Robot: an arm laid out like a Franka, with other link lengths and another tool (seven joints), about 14 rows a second.
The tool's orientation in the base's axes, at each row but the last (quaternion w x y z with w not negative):
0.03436, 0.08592, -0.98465, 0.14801
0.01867, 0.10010, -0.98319, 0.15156
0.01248, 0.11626, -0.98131, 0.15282
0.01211, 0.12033, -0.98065, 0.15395
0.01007, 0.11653, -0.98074, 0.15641
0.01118, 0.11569, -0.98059, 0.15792
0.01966, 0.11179, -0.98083, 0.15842
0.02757, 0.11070, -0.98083, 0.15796
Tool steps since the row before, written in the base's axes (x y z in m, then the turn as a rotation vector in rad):
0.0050, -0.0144, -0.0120, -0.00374, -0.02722, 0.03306
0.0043, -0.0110, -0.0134, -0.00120, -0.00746, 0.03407
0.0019, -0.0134, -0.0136, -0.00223, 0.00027, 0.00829
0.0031, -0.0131, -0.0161, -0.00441, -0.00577, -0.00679
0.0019, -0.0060, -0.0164, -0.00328, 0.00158, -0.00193
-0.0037, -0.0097, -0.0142, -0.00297, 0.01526, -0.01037
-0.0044, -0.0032, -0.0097, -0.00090, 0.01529, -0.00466
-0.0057, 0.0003, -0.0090, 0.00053, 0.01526, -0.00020
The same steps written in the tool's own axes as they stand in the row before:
-0.0037, -0.0110, 0.0155, 0.01108, -0.03440, -0.02328
-0.0030, -0.0072, 0.0161, 0.00489, -0.01675, -0.03022
0.0003, -0.0088, 0.0170, 0.00261, -0.00169, -0.00801
-0.0009, -0.0080, 0.0194, 0.00521, -0.00224, 0.00817
-0.0014, -0.0010, 0.0175, 0.00273, 0.00281, 0.00129
0.0049, -0.0037, 0.0165, -0.00112, 0.01796, 0.00504
0.0043, 0.0010, 0.0102, -0.00273, 0.01577, -0.00039
0.0047, 0.0043, 0.0086, -0.00371, 0.01407, -0.00464

